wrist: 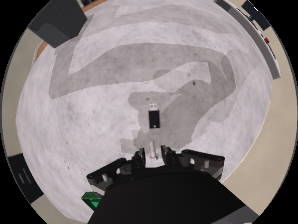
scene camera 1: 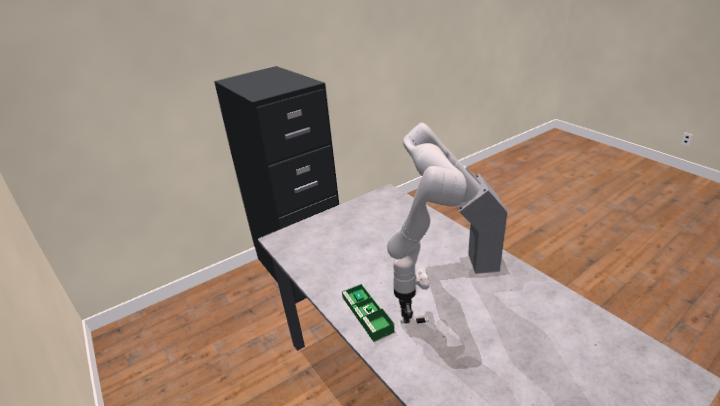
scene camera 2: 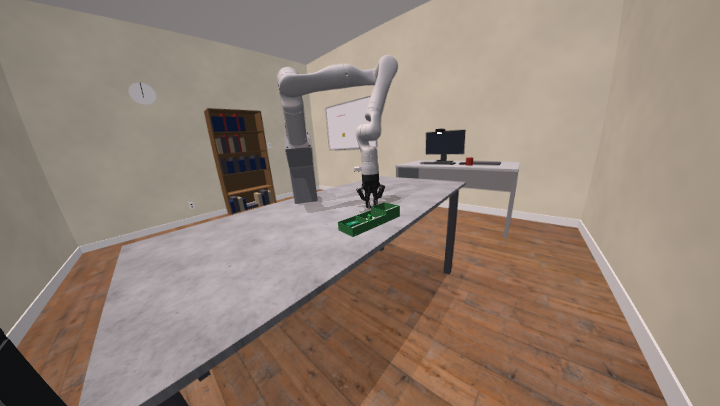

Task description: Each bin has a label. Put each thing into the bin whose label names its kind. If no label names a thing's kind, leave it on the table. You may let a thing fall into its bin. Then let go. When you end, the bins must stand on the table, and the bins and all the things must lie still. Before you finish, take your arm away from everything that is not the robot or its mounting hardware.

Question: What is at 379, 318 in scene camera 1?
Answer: A green bin row.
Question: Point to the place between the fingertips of the gripper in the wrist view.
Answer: At 153, 151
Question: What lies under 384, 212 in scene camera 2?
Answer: A green bin row.
